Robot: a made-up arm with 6 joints.
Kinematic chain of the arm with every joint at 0, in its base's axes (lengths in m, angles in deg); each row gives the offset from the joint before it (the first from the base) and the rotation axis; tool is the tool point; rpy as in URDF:
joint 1: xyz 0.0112 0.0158 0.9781 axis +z
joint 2: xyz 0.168 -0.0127 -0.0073 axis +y
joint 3: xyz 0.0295 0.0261 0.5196 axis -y
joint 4: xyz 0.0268 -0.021 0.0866 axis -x
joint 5: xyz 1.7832 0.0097 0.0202 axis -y
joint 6: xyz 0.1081 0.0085 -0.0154 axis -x
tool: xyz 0.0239 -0.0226 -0.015 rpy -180 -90 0
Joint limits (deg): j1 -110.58..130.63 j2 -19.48..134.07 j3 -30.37..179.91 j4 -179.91..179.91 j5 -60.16..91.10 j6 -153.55..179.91
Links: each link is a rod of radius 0.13 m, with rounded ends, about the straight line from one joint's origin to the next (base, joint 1, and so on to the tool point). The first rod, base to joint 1, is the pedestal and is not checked.
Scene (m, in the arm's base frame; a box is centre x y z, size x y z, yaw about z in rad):
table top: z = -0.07
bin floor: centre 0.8 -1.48 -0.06 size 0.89 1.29 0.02 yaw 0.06
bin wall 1: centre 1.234 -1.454 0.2 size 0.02 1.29 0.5 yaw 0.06
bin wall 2: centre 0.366 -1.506 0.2 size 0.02 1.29 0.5 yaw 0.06
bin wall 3: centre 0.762 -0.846 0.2 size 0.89 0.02 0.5 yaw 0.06
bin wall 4: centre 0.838 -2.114 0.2 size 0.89 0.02 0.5 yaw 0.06
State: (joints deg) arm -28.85 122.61 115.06 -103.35 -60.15 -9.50
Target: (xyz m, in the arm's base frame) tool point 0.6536 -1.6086 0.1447
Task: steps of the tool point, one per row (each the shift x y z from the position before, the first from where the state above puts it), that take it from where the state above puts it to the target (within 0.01 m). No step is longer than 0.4 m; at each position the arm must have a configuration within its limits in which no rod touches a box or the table.
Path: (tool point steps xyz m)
1: 0.0150 -0.1074 0.1657
2: -0.0137 -0.0956 0.1766
3: -0.0427 -0.0806 0.1820
4: -0.0703 -0.0623 0.1800
5: -0.0948 -0.0420 0.1722
6: -0.1152 -0.0205 0.1586
7: -0.1314 0.0000 0.1403
8: -0.0915 -0.1455 -0.2525
9: -0.1382 -0.1120 -0.2652
10: -0.1797 -0.0654 -0.2729
11: -0.2117 -0.0059 -0.2725
12: -0.2310 0.0629 -0.2618
13: -0.2335 0.1362 -0.2389

